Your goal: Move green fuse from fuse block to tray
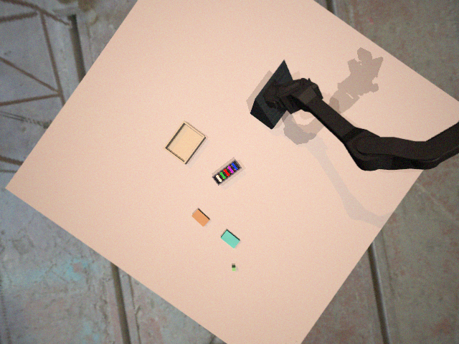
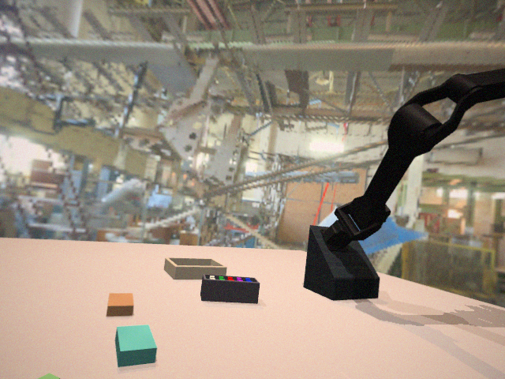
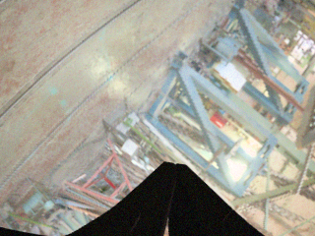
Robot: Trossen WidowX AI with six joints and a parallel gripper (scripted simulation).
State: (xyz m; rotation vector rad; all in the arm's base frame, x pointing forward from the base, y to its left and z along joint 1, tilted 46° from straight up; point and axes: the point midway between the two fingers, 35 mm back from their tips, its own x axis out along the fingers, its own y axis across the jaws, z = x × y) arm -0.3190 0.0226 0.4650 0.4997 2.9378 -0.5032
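My gripper tip is 68 cm short of the green fuse, 32 cm to the left of it and 39 cm above it. Also, from my gripper tip: beige tray (67 cm ahead, 51 cm to the right, 41 cm below).
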